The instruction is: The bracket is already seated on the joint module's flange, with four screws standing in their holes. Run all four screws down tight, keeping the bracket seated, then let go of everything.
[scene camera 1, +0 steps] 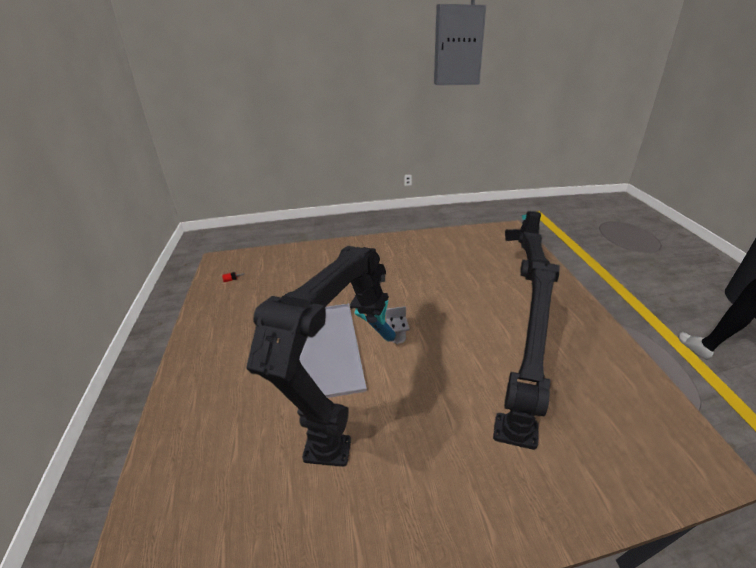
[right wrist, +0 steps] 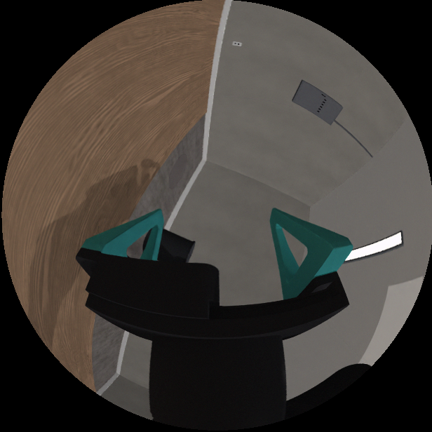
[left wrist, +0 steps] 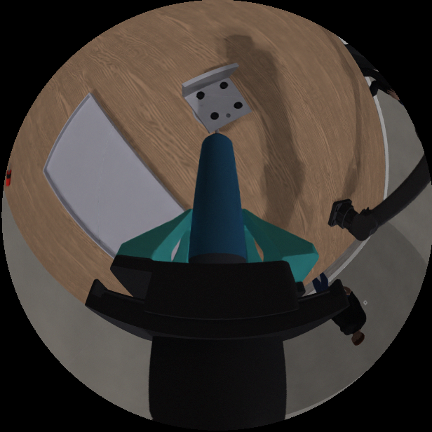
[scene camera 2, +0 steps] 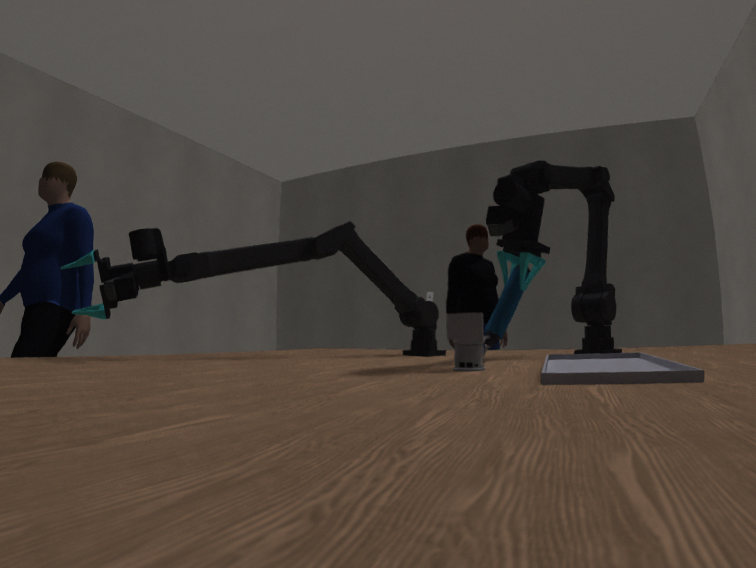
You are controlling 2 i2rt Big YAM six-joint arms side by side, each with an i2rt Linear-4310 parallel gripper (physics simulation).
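Pixels of known places: left gripper, between the fingertips: (scene camera 1: 377,322) (scene camera 2: 514,289); right gripper, between the fingertips: (scene camera 2: 66,290); left arm's base, origin of its link: (scene camera 1: 327,450); right arm's base, origin of its link: (scene camera 1: 515,432) (scene camera 2: 424,355).
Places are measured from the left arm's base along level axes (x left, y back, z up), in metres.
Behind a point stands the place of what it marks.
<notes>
A grey L-shaped bracket (scene camera 1: 398,312) {x -0.167, y -0.482, z 0.090 m} (scene camera 2: 465,326) {x -0.155, y -0.485, z 0.085 m} (left wrist: 219,100) sits on the pale joint module (scene camera 2: 468,354) {x -0.153, y -0.477, z 0.032 m}, which stands upright on the table. Four black screw heads show in its flat plate in the left wrist view, one of them (left wrist: 214,116) nearest the driver; how deep they sit cannot be told. My left gripper (scene camera 1: 372,312) {x -0.109, y -0.345, z 0.162 m} (scene camera 2: 516,277) {x -0.109, y -0.345, z 0.162 m} (left wrist: 216,214) is shut on a blue screwdriver (scene camera 1: 383,328) {x -0.127, y -0.338, z 0.147 m} (scene camera 2: 506,311) {x -0.113, y -0.384, z 0.114 m} (left wrist: 217,170), tilted downward. Its bit ends by the bracket's near corner, beside the screw heads; contact cannot be told. My right gripper (scene camera 2: 68,290) {x -0.755, y -1.042, z 0.148 m} (right wrist: 216,214) is open and empty, raised far from the bracket.
A shallow grey tray (scene camera 1: 336,354) {x 0.037, y -0.350, z 0.004 m} (scene camera 2: 617,375) {x 0.133, y -0.581, z 0.011 m} (left wrist: 100,175) lies beside the joint module, partly behind the left arm in scene camera 1. A small red and black object (scene camera 1: 228,276) {x 0.598, y -0.744, z 0.029 m} (left wrist: 8,177) lies near the table's far left corner. People stand beyond the table.
</notes>
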